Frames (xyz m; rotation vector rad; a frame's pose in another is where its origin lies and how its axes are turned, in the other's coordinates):
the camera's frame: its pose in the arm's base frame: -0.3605 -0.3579 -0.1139 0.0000 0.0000 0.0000
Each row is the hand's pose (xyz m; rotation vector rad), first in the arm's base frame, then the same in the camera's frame.
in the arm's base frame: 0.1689 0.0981 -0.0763 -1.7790 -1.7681 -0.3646
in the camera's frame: 0.5294 0.4560 0.0376 -1.7790 -1.7681 -0.3646
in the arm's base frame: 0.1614 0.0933 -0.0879 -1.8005 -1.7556 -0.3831
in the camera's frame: 0.5219 0.4512 0.0260 -1.8005 -1.7556 -0.3831
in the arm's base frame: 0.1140 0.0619 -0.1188 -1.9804 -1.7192 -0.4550
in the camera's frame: 0.4745 0.4198 -0.0049 -1.9804 -1.7192 -0.4550
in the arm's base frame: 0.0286 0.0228 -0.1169 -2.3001 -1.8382 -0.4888
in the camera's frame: 0.3891 0.3807 -0.0030 -2.3001 -1.8382 -0.4888
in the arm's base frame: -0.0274 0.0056 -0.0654 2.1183 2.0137 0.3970
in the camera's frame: 0.3331 0.3635 0.0485 2.1183 2.0137 0.3970
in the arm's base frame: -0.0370 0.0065 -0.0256 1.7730 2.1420 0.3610
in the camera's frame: 0.3235 0.3644 0.0883 1.7730 2.1420 0.3610
